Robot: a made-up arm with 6 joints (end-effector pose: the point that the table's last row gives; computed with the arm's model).
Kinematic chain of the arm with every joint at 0, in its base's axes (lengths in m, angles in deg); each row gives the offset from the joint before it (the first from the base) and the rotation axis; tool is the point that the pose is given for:
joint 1: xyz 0 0 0.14 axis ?
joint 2: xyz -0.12 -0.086 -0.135 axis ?
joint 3: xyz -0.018 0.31 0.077 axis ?
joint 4: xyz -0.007 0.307 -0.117 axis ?
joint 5: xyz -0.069 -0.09 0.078 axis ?
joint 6: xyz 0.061 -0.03 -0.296 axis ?
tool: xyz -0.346 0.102 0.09
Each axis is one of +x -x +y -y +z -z.
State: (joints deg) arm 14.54 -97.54 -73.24 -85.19 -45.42 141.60
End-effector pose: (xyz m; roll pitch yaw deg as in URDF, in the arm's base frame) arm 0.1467 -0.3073 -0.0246 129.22 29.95 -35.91
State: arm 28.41 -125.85 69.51 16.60 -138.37 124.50
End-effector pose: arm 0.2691 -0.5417 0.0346 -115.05 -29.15 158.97
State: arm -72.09 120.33 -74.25 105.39 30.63 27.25
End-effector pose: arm -0.4489 -0.0586 -0.0735 -133.54 20.04 150.14
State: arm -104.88 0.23 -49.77 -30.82 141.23 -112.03
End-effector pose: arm -0.4300 -0.5708 0.7482 -42.57 3.10 81.19
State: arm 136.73 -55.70 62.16 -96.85 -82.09 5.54
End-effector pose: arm 0.5626 -0.4376 -0.3682 -1.67 -10.43 152.18
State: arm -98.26 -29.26 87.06 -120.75 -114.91 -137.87
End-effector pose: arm 0.3491 -0.6929 0.6050 43.77 -31.82 93.13
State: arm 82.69 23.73 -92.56 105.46 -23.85 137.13
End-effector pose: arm -0.3430 0.0408 -0.6965 -175.92 -23.39 28.71
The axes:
joint 1: -x
joint 2: +z
joint 3: +y
joint 4: +z
joint 5: +x
joint 6: +y

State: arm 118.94 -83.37 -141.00 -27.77 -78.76 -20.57
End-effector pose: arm 0.3640 0.0382 0.7202 165.93 75.40 152.78
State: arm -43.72 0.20 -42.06 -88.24 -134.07 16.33
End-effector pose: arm -0.3090 0.7622 0.5557 -105.01 40.27 -109.58
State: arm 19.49 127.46 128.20 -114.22 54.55 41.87
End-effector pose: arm -0.7618 -0.6021 0.2513 -86.41 -0.76 13.39
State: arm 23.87 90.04 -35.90 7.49 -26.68 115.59
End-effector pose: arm -0.7306 0.1138 0.0850 -111.86 60.06 -23.49
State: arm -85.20 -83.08 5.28 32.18 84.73 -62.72
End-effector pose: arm 0.7038 0.0758 0.6402 7.12 66.10 -168.75
